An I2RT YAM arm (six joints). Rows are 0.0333 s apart.
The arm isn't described. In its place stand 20 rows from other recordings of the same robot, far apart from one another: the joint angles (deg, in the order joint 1, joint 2, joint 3, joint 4, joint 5, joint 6), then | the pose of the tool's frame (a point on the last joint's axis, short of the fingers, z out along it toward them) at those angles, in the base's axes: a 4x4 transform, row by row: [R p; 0 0 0 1], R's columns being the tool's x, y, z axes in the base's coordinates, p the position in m.
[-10.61 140.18 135.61 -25.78 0.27 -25.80] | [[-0.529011 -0.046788 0.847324 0.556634], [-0.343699 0.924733 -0.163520 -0.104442], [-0.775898 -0.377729 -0.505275 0.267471], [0 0 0 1]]
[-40.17 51.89 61.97 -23.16 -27.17 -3.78] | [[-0.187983 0.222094 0.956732 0.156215], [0.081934 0.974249 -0.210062 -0.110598], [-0.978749 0.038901 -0.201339 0.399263], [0 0 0 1]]
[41.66 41.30 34.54 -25.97 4.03 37.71] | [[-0.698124 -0.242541 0.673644 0.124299], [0.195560 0.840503 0.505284 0.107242], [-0.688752 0.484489 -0.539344 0.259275], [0 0 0 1]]
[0.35 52.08 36.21 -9.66 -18.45 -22.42] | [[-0.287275 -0.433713 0.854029 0.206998], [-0.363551 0.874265 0.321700 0.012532], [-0.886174 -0.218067 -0.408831 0.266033], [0 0 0 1]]
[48.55 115.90 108.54 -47.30 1.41 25.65] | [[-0.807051 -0.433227 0.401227 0.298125], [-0.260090 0.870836 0.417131 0.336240], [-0.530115 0.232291 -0.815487 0.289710], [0 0 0 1]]
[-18.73 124.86 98.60 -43.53 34.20 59.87] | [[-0.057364 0.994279 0.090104 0.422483], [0.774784 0.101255 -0.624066 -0.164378], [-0.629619 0.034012 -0.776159 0.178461], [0 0 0 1]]
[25.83 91.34 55.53 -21.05 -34.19 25.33] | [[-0.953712 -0.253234 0.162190 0.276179], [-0.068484 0.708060 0.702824 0.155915], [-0.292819 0.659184 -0.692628 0.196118], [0 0 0 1]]
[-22.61 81.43 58.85 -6.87 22.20 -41.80] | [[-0.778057 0.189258 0.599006 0.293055], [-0.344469 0.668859 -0.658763 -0.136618], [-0.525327 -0.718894 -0.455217 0.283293], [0 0 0 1]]
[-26.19 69.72 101.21 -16.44 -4.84 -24.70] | [[0.058470 0.430479 0.900705 0.191372], [-0.492773 0.797112 -0.348980 -0.090778], [-0.868191 -0.423438 0.258736 0.568700], [0 0 0 1]]
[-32.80 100.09 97.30 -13.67 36.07 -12.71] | [[-0.433096 0.837722 0.332641 0.335332], [0.067541 0.398173 -0.914820 -0.241042], [-0.898814 -0.373738 -0.229028 0.392301], [0 0 0 1]]
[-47.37 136.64 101.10 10.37 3.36 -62.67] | [[-0.816653 0.097813 0.568780 0.367785], [-0.422294 0.570475 -0.704433 -0.402624], [-0.393377 -0.815470 -0.424574 0.154582], [0 0 0 1]]
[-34.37 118.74 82.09 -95.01 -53.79 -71.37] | [[-0.932511 -0.336396 0.131382 0.277171], [-0.040413 0.458711 0.887666 -0.154769], [-0.358874 0.822448 -0.441348 0.175872], [0 0 0 1]]
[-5.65 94.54 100.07 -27.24 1.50 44.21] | [[-0.178357 0.344573 0.921661 0.378846], [0.718099 0.685952 -0.117486 -0.038416], [-0.672698 0.640889 -0.369782 0.419466], [0 0 0 1]]
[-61.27 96.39 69.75 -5.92 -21.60 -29.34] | [[-0.551932 0.453966 0.699490 0.196815], [0.059091 0.858011 -0.510220 -0.331780], [-0.831793 -0.240273 -0.500389 0.261999], [0 0 0 1]]
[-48.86 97.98 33.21 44.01 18.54 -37.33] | [[-0.737030 0.581885 0.343797 0.199447], [-0.030207 0.479812 -0.876851 -0.245514], [-0.675185 -0.656651 -0.336059 0.140700], [0 0 0 1]]
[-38.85 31.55 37.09 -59.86 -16.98 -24.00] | [[-0.767972 0.169583 0.617625 0.081368], [0.119070 0.985302 -0.122482 -0.052189], [-0.629318 -0.020522 -0.776877 0.247244], [0 0 0 1]]
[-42.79 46.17 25.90 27.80 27.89 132.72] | [[0.625888 -0.708855 0.325250 0.129837], [0.305470 -0.160907 -0.938508 -0.142881], [0.717601 0.686755 0.115824 0.289176], [0 0 0 1]]
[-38.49 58.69 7.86 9.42 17.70 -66.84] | [[-0.912847 -0.172610 0.370021 0.122417], [-0.393183 0.615945 -0.682656 -0.111168], [-0.110080 -0.768646 -0.630131 0.115631], [0 0 0 1]]
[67.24 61.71 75.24 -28.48 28.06 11.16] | [[-0.221385 -0.606539 0.763609 0.100898], [-0.086199 0.792145 0.604215 0.197212], [-0.971369 0.067942 -0.227652 0.434428], [0 0 0 1]]
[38.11 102.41 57.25 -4.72 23.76 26.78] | [[-0.699614 -0.050806 0.712712 0.292674], [-0.024664 0.998592 0.046974 0.211339], [-0.714095 0.015285 -0.699882 0.158414], [0 0 0 1]]
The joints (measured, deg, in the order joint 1, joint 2, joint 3, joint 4, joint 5, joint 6), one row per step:
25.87 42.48 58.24 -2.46 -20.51 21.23
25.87 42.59 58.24 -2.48 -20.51 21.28
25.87 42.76 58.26 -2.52 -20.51 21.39
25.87 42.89 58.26 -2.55 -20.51 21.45
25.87 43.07 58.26 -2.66 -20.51 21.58
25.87 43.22 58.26 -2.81 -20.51 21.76
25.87 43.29 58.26 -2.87 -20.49 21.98
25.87 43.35 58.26 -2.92 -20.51 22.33
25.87 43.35 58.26 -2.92 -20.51 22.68
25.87 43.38 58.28 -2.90 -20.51 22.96
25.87 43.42 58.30 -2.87 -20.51 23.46
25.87 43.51 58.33 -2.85 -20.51 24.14
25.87 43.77 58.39 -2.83 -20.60 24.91
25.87 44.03 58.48 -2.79 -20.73 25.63
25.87 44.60 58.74 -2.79 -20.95 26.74
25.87 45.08 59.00 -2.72 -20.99 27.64
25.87 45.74 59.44 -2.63 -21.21 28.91
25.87 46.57 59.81 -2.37 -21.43 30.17
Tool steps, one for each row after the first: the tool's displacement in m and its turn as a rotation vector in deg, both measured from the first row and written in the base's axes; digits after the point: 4 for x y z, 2 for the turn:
0.0006 0.0003 -0.0003 -0.02 0.15 0.01
0.0014 0.0007 -0.0006 -0.03 0.40 0.03
0.0021 0.0010 -0.0010 -0.06 0.59 0.05
0.0031 0.0015 -0.0016 -0.10 0.94 0.07
0.0039 0.0019 -0.0022 -0.11 1.34 0.11
0.0043 0.0021 -0.0025 -0.02 1.62 0.13
0.0046 0.0022 -0.0027 0.16 1.96 0.23
0.0046 0.0022 -0.0027 0.40 2.21 0.30
0.0047 0.0023 -0.0026 0.59 2.40 0.35
0.0048 0.0023 -0.0026 0.93 2.75 0.46
0.0052 0.0025 -0.0026 1.37 3.27 0.60
0.0064 0.0031 -0.0028 1.79 3.98 0.84
0.0074 0.0037 -0.0029 2.18 4.60 1.10
0.0096 0.0050 -0.0028 2.74 5.66 1.53
0.0115 0.0059 -0.0023 3.27 6.44 1.74
0.0138 0.0071 -0.0013 4.02 7.46 2.20
0.0171 0.0089 -0.0008 4.72 8.54 2.65

